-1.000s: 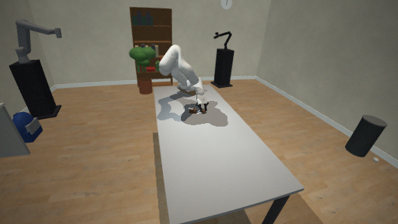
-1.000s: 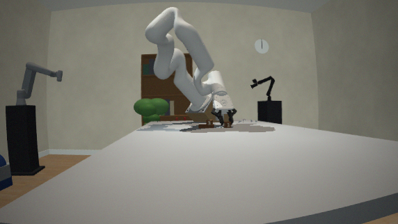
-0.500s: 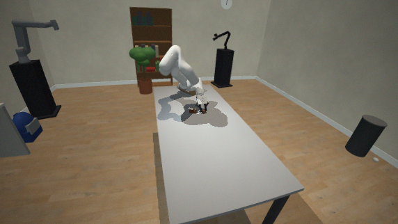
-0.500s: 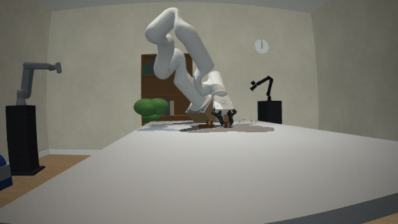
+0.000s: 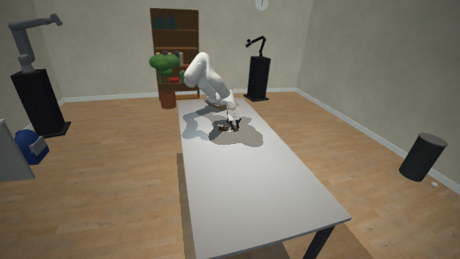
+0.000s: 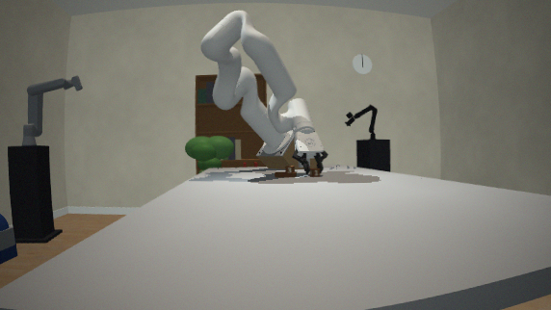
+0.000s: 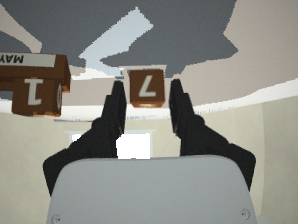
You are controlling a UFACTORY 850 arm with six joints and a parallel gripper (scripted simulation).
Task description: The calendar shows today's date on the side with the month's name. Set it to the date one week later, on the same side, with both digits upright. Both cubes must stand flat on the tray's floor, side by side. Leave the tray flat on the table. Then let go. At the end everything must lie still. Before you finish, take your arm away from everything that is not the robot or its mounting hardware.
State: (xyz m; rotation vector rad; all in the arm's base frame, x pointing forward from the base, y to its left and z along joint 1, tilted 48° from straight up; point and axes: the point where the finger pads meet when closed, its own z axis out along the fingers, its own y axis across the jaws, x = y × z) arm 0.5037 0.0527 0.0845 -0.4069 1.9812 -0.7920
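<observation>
Right now the brown cube is 10 mm ahead of my hand and 20 mm below it. The rest, counted from my hand: tray 40 mm behind, 100 mm to the right, 20 mm below.
</observation>
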